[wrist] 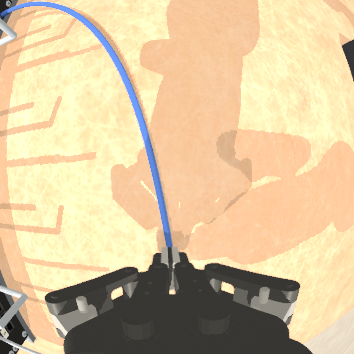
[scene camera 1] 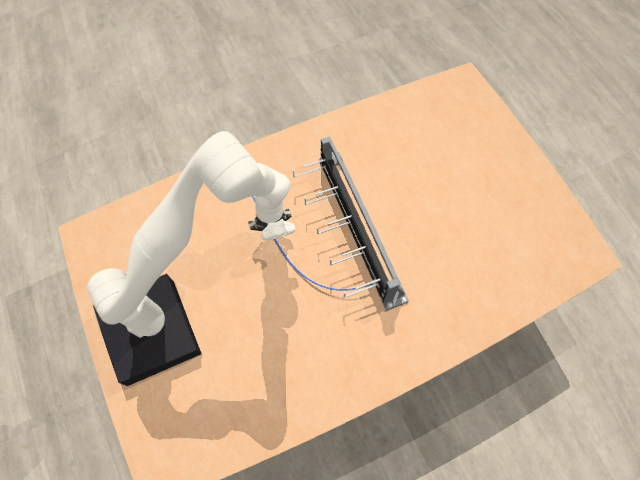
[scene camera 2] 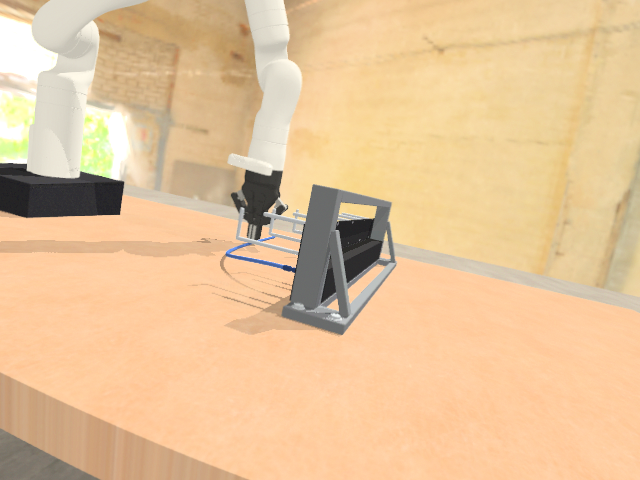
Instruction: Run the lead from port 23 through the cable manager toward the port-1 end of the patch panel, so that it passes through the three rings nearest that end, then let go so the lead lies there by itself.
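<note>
The blue lead (scene camera 1: 330,288) (scene camera 2: 255,261) (wrist: 136,105) leaves the lower end of the patch panel (scene camera 1: 393,289) (scene camera 2: 310,248) in scene view 1. It bows out low over the table to my gripper (scene camera 2: 253,236) (wrist: 171,250), which points down and is shut on the lead. A short blue piece shows beyond the arm. Several wire rings stick out from the panel's front. The end ring (scene camera 1: 344,295) (scene camera 2: 240,224) stands above the lead near its plug. Between there and my fingers, the lead runs outside the rings. The fingertips are hidden in scene view 1.
The robot's black base (scene camera 1: 155,351) (scene camera 2: 72,198) stands on the table (scene camera 1: 465,180) (scene camera 2: 439,361), left of the panel. The rings' open-ended wires reach toward my gripper's side. The panel's sloping brace (scene camera 2: 338,273) and foot are at its back.
</note>
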